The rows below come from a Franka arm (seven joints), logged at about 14 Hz.
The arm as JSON. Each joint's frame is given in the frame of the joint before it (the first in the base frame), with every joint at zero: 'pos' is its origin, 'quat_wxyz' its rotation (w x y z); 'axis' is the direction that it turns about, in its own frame. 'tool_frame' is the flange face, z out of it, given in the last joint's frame.
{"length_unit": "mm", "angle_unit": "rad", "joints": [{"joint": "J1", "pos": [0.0, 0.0, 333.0], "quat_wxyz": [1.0, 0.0, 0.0, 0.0], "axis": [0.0, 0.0, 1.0]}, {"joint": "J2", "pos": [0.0, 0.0, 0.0], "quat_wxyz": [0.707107, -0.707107, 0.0, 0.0], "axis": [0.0, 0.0, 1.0]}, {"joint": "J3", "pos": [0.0, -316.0, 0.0], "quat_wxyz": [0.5, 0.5, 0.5, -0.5], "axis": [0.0, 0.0, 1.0]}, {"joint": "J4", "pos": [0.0, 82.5, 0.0], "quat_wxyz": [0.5, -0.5, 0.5, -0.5], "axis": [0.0, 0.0, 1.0]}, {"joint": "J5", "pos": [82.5, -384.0, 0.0], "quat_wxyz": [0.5, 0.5, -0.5, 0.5], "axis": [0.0, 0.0, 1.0]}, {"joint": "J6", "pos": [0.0, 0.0, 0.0], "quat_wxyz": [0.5, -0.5, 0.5, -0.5], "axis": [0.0, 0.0, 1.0]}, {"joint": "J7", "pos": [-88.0, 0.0, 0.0], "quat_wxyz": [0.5, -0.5, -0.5, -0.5], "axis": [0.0, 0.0, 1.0]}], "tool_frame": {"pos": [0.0, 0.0, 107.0], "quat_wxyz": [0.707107, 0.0, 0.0, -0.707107]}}
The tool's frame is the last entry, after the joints.
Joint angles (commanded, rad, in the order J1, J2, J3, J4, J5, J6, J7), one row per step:
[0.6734 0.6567 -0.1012 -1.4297 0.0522 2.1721 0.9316]
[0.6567 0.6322 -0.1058 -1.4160 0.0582 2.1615 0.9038]
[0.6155 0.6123 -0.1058 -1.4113 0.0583 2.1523 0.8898]
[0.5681 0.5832 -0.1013 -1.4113 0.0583 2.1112 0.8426]
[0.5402 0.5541 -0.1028 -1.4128 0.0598 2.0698 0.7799]
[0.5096 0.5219 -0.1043 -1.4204 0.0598 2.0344 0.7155]
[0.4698 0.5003 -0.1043 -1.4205 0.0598 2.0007 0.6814]
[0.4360 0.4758 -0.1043 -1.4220 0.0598 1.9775 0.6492]
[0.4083 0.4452 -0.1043 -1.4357 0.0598 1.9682 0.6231]
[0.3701 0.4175 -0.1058 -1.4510 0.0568 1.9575 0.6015]
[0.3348 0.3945 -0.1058 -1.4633 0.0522 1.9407 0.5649]
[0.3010 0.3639 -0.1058 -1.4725 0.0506 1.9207 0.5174]
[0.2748 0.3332 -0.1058 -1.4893 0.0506 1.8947 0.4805]
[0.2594 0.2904 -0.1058 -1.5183 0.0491 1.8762 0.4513]
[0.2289 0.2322 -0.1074 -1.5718 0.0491 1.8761 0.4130]
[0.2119 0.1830 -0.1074 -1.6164 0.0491 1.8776 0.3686]
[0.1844 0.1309 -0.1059 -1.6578 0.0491 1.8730 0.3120]
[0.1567 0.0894 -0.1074 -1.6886 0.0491 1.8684 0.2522]
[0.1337 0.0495 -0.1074 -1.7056 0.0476 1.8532 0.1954]
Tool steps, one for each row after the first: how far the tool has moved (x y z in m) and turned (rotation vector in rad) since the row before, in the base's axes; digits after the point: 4 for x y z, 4 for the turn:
[0.0094 -0.0108 0.0235 0.0168 -0.0218 0.0051]
[0.0156 -0.0257 0.0158 0.0082 -0.0128 -0.0272]
[0.0114 -0.0302 0.0169 -0.0061 0.0112 0.0029]
[0.0046 -0.0213 0.0162 -0.0090 0.0111 0.0324]
[0.0038 -0.0237 0.0159 -0.0078 0.0083 0.0319]
[0.0066 -0.0280 0.0120 -0.0051 0.0111 -0.0057]
[0.0043 -0.0241 0.0143 0.0000 0.0001 -0.0016]
[0.0009 -0.0208 0.0138 0.0032 -0.0070 -0.0022]
[0.0024 -0.0288 0.0107 -0.0020 -0.0025 -0.0177]
[0.0007 -0.0258 0.0081 -0.0065 0.0044 0.0021]
[-0.0017 -0.0247 0.0144 -0.0019 -0.0021 0.0138]
[-0.0054 -0.0197 0.0099 -0.0018 0.0117 0.0103]
[-0.0099 -0.0132 0.0124 0.0002 0.0046 0.0134]
[-0.0124 -0.0245 0.0115 0.0035 -0.0046 0.0047]
[-0.0121 -0.0137 0.0094 0.0025 -0.0067 0.0262]
[-0.0130 -0.0188 0.0114 0.0018 -0.0074 0.0298]
[-0.0106 -0.0195 0.0095 -0.0005 -0.0080 0.0301]
[-0.0110 -0.0151 0.0138 -0.0021 -0.0098 0.0343]

